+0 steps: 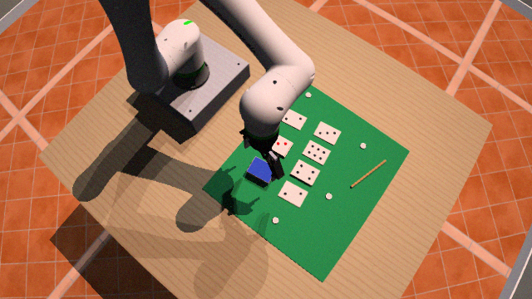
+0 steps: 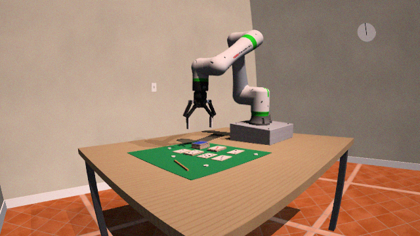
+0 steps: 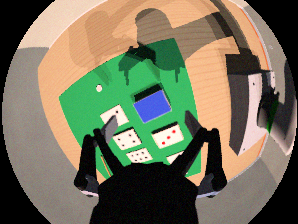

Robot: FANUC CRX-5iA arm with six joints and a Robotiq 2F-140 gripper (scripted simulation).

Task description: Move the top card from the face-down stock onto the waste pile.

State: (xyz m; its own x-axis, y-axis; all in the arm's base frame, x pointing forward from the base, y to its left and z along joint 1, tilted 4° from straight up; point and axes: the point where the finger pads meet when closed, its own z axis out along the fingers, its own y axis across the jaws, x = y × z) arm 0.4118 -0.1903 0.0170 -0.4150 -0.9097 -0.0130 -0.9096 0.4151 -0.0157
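My gripper is now 100 mm above the card. Also, from my hand: wooden stick (360 mm ahead, 180 mm to the left, 120 mm below); then green mat (150 mm ahead, 140 mm below, 90 mm to the left).
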